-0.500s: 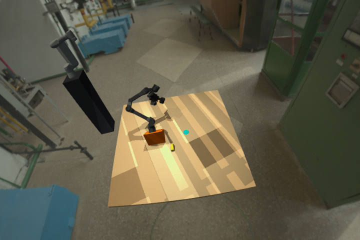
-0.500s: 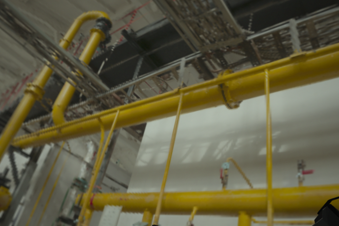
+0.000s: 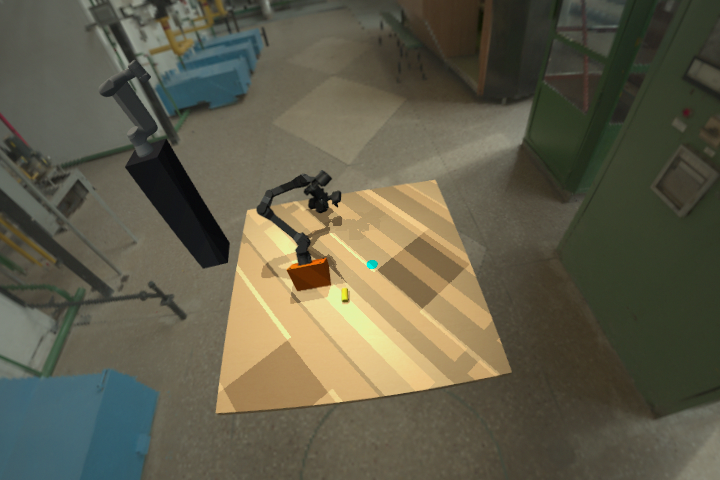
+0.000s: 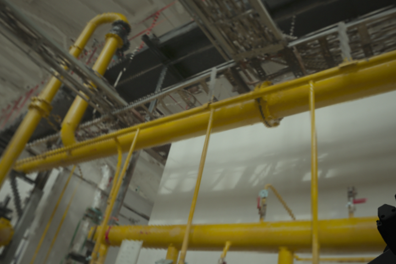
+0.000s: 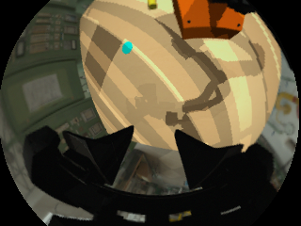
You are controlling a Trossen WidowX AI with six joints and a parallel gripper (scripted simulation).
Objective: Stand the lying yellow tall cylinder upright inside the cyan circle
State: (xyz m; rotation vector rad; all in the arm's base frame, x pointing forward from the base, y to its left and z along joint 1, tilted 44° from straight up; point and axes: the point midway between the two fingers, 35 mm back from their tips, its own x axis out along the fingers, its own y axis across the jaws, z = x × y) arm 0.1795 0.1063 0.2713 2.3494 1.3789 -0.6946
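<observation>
Right now the yellow tall cylinder is 430 mm to the right of my gripper tip, 200 mm below it and 40 mm behind it. Round my gripper tip: cyan circle (270 mm to the right, 220 mm below, 140 mm ahead).
</observation>
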